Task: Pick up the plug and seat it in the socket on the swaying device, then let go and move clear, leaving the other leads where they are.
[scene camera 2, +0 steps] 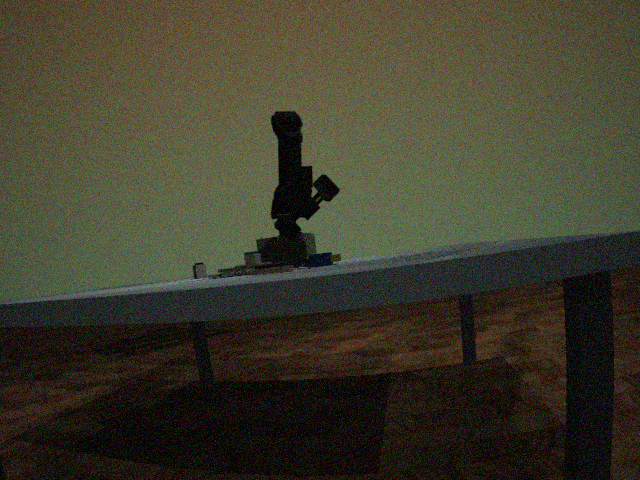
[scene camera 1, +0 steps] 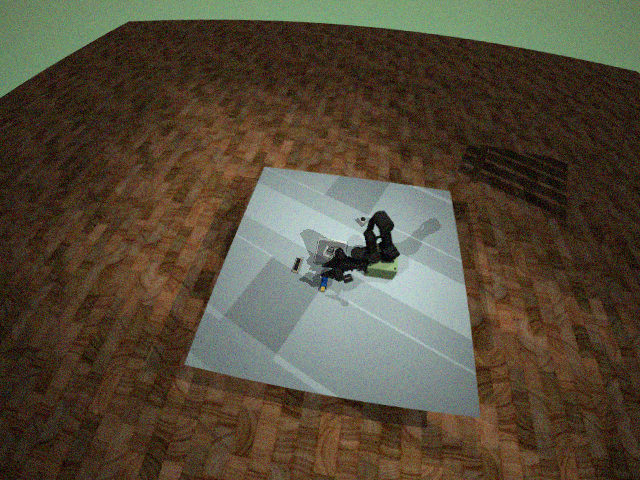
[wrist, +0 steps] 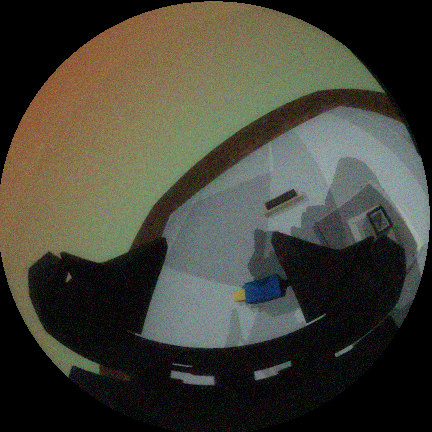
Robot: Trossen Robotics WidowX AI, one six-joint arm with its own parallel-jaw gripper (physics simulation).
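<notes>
The plug point(scene camera 1: 323, 283) point(scene camera 2: 319, 259) point(wrist: 263, 289), blue with a yellow tip, lies on the table. In the wrist view its yellow tip points left and its dark rear end is close to the right finger's outline. The device is a grey plate point(scene camera 1: 338, 243) point(wrist: 367, 194) bearing a pale block point(wrist: 357, 227) with a dark square-rimmed socket point(wrist: 371, 224). It stands at the right of the wrist view, partly hidden by the right finger. My gripper point(scene camera 1: 325, 269) point(wrist: 219, 240) is open and empty, above the table near the plug and device. In scene camera 2 its fingers are too dark to make out.
A pale piece with a dark slot point(scene camera 1: 297, 265) point(wrist: 281, 200) lies beyond the plug in the wrist view. A small pale piece with a dark top point(scene camera 1: 361, 220) stands behind the device. A green block point(scene camera 1: 381, 269) is at the arm's base. The pale table point(scene camera 1: 403, 356) has cast shadows.
</notes>
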